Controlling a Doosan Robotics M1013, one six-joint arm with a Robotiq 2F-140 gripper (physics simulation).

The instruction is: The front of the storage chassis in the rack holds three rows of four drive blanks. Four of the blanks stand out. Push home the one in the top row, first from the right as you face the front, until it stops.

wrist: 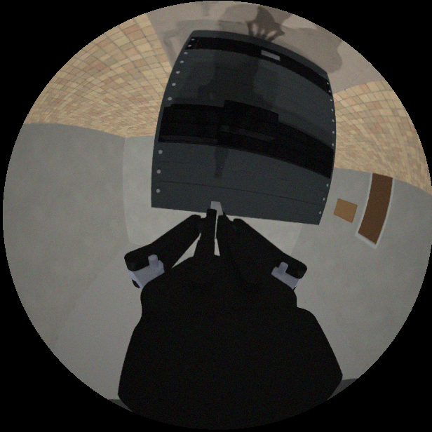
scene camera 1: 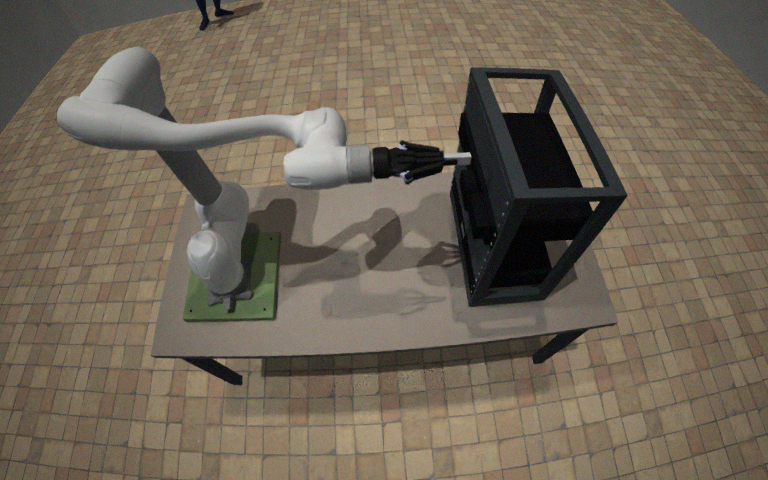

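Seen in the pictures: gripper, fingertip midpoint: [scene camera 1: 470, 158]; arm's base at its link origin: [scene camera 1: 229, 281].
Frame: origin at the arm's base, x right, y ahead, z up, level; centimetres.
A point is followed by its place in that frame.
The dark rack [scene camera 1: 566, 193] {x 29.1, y 97.4, z 59.8 cm} [wrist: 156, 180] stands at the right end of the table in the scene view. In the wrist view its front appears upside down. A large black unit [scene camera 1: 538, 147] {x 0.7, y 109.4, z 44.4 cm} sits inside its upper part. The rows of drive blanks on the storage chassis cannot be made out, nor can the top-row blank first from the right. My gripper [scene camera 1: 457, 158] {x 11.9, y 80.4, z 56.6 cm} [wrist: 214, 208] is shut and empty, level, with its pale fingertips towards the upper front of the rack. In the wrist view they overlap the rack's top edge. Any gap or contact is unclear.
A black block [wrist: 250, 117] stands out from the dark band halfway up the rack front. The table [scene camera 1: 362, 333] {x 28.7, y 46.2, z -3.0 cm} bears the rack and the arm's green base plate [scene camera 1: 260, 283] {x 3.2, y 12.3, z -0.3 cm}. A person's legs [scene camera 1: 203, 14] show on the floor behind.
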